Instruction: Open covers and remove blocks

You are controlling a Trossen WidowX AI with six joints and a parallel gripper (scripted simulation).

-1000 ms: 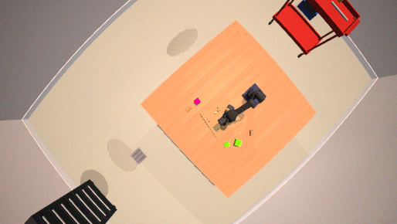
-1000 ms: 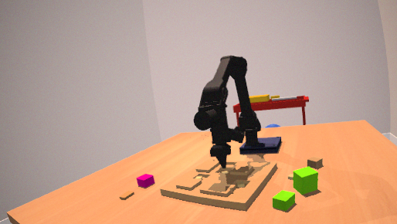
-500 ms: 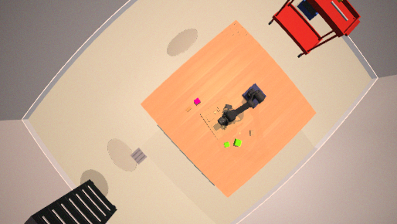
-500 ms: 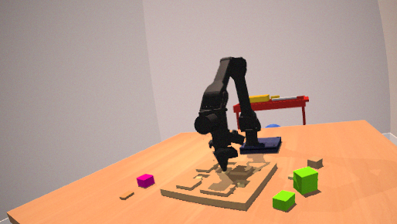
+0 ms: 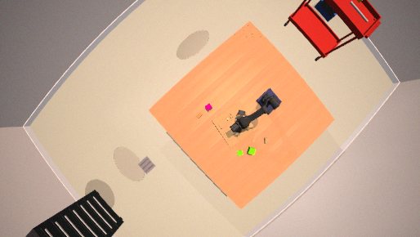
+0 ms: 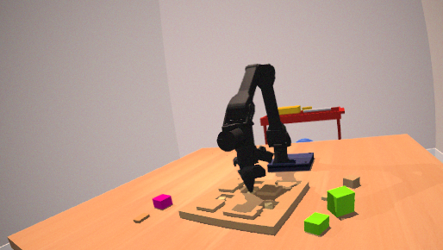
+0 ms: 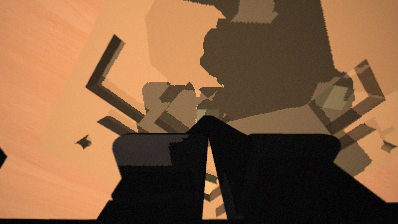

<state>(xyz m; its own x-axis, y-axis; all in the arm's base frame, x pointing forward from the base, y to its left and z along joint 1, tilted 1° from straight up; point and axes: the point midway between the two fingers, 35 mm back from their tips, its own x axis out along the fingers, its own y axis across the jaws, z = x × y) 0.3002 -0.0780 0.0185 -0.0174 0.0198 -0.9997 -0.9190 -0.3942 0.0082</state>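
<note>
Now: the tan puzzle board 4 cm ahead of my gripper tip and 2 cm to the right of it. From my gripper tip the other things lie so: magenta block 28 cm to the right, 6 cm ahead, 1 cm below; small green block 22 cm ahead, 19 cm to the left, 1 cm below; large green block 26 cm to the left, 14 cm ahead, 1 cm above.
</note>
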